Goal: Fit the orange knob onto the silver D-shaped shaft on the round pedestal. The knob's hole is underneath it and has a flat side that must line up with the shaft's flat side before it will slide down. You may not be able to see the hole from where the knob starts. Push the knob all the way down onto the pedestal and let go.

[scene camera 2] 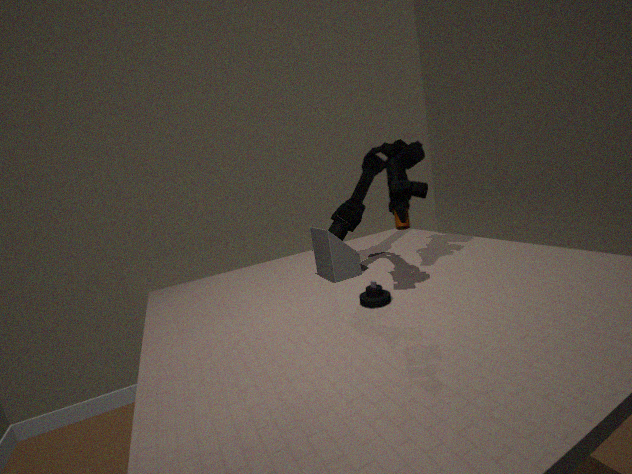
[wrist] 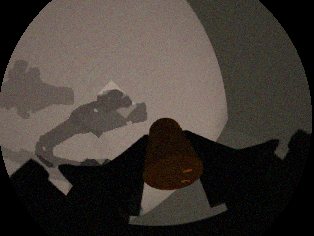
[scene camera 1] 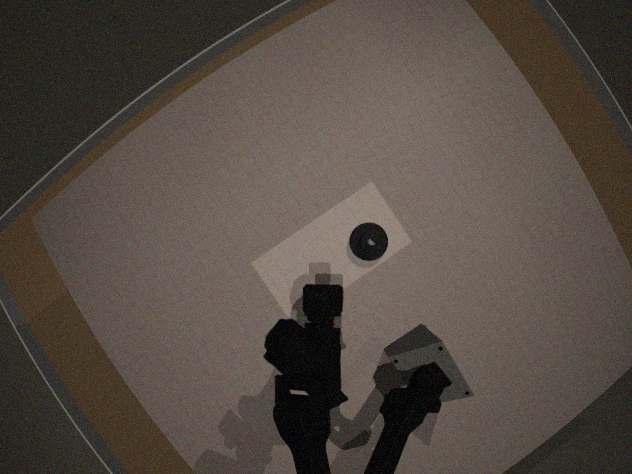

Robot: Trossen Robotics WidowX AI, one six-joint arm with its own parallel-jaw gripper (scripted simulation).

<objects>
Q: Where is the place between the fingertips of my gripper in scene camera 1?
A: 322,305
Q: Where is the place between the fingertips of my gripper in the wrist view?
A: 166,136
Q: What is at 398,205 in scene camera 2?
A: My gripper.
</objects>
